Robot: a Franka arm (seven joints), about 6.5 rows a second.
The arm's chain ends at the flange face. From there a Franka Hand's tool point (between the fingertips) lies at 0.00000 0.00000 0.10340 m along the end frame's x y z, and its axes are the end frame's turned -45 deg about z.
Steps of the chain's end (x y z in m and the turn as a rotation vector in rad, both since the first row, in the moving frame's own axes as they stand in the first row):
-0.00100 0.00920 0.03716 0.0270 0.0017 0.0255
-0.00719 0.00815 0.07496 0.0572 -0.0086 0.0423
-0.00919 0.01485 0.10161 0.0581 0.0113 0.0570
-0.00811 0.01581 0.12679 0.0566 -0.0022 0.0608
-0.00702 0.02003 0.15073 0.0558 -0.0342 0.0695
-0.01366 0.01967 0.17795 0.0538 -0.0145 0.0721
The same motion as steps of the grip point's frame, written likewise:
-0.00509 0.00398 0.03712 0.0179 0.0203 0.0255
-0.00719 -0.00405 0.07479 0.0465 0.0344 0.0423
-0.01183 0.00073 0.10143 0.0331 0.0491 0.0570
-0.01281 0.00127 0.12662 0.0416 0.0385 0.0608
-0.01732 0.00268 0.15051 0.0636 0.0153 0.0695
-0.02052 -0.00063 0.17779 0.0483 0.0278 0.0721

